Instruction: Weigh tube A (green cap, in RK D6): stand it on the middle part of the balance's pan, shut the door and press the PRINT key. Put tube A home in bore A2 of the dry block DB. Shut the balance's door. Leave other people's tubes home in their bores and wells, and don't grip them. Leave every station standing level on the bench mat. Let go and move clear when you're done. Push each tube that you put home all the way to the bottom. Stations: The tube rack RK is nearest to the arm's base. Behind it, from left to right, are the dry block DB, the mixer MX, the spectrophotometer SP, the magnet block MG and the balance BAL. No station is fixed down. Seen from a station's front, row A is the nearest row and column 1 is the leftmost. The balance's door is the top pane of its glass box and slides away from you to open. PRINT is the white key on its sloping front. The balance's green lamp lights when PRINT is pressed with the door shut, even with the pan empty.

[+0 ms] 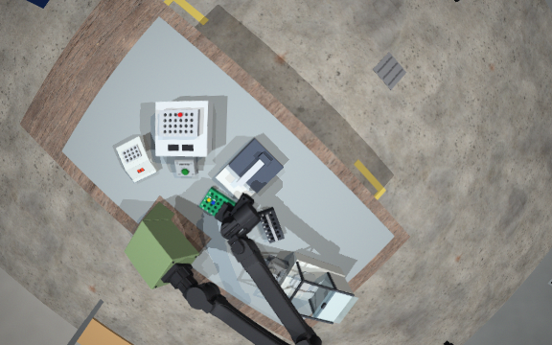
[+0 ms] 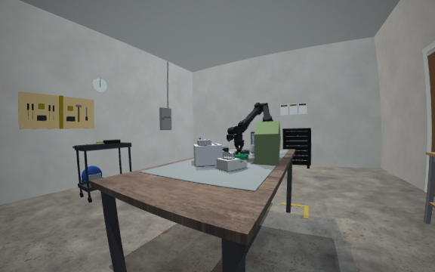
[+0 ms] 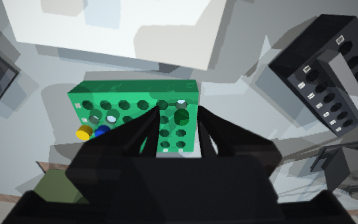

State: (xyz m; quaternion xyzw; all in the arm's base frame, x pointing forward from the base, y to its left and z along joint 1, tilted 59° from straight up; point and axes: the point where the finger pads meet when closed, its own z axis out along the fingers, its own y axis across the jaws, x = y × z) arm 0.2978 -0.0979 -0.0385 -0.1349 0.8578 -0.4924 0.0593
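Right now my hand is 2 cm above the green-capped tube. Also, from my hand: magnet block MG: 5 cm ahead, 16 cm to the right, 3 cm below; then white print key: 8 cm behind, 29 cm to the right, 2 cm above; then green tube rack RK: 4 cm behind, 4 cm to the left, 4 cm below.
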